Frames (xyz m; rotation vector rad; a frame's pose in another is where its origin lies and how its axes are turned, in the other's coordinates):
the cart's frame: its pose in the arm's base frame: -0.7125 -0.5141 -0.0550 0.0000 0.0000 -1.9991
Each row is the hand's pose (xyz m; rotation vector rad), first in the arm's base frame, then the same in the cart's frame.
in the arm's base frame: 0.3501 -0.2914 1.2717 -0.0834 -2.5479 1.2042
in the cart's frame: -0.6439 0.8741 1.3267 -1.9818 1.3674 -0.9790
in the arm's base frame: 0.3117 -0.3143 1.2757 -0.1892 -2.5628 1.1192
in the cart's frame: -0.6071 0.8487 1.3307 -1.9765 1.4868 -0.9704
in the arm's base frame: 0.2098 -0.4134 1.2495 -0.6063 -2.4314 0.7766
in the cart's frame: -0.4747 0.7972 1.3045 -1.8683 1.9849 -1.0930
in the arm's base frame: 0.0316 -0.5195 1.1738 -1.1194 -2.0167 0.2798
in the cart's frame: -0.3041 0.6791 1.2288 1.2577 -2.3420 1.1509
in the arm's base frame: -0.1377 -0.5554 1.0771 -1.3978 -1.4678 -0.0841
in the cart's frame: -0.2012 0.5400 1.1321 0.5282 -2.1718 1.1205
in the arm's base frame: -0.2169 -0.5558 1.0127 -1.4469 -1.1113 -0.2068
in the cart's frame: -0.1679 0.4682 1.0677 0.1667 -1.9865 1.1682
